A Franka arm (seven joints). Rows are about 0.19 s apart.
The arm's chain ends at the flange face. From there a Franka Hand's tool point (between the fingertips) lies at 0.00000 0.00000 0.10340 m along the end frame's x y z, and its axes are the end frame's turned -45 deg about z.
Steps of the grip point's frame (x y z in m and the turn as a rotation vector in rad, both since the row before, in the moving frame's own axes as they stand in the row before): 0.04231 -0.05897 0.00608 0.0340 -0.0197 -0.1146; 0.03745 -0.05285 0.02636 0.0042 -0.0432 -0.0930; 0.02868 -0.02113 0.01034 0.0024 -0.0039 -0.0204; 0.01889 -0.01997 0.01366 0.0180 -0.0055 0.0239; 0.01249 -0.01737 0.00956 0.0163 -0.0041 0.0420; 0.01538 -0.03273 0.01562 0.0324 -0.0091 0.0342
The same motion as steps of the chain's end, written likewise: -0.00780 -0.07080 0.00616 0.0101 -0.0380 -0.1146; -0.00756 -0.06686 0.02646 -0.0276 -0.0335 -0.0930; 0.00580 -0.03534 0.01034 -0.0011 -0.0045 -0.0204; 0.00094 -0.02654 0.01368 0.0088 -0.0166 0.0239; -0.00198 -0.02019 0.00957 0.0086 -0.0144 0.0420; -0.00926 -0.03226 0.01568 0.0165 -0.0293 0.0342
